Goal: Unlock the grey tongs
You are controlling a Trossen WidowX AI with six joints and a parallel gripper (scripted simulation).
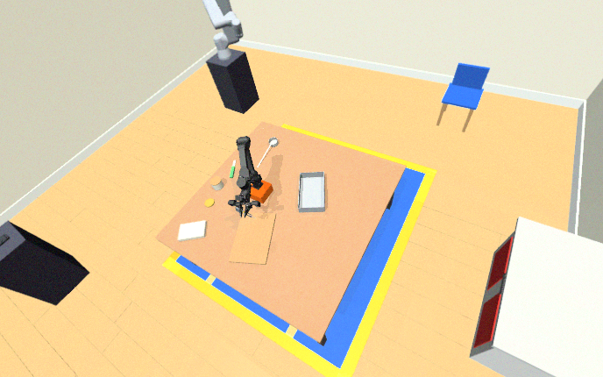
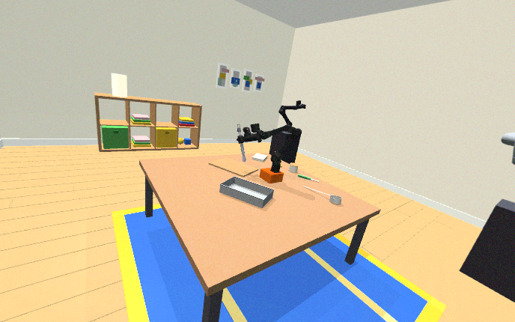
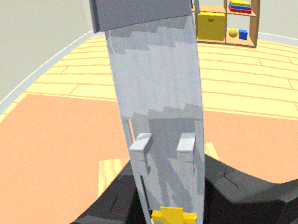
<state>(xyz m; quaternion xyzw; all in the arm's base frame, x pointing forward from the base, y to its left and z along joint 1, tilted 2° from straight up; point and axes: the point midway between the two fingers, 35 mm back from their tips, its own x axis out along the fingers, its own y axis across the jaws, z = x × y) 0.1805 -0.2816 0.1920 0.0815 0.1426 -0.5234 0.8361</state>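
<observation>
Right now the wooden board is 24 cm below my gripper tip. Also, from my gripper tip: roasting tin 47 cm to the left, 22 cm below, 16 cm ahead; then yellow lock piece 3 cm to the left, 2 cm behind, 1 cm above; then white block 40 cm behind, 23 cm below, 18 cm to the right.
</observation>
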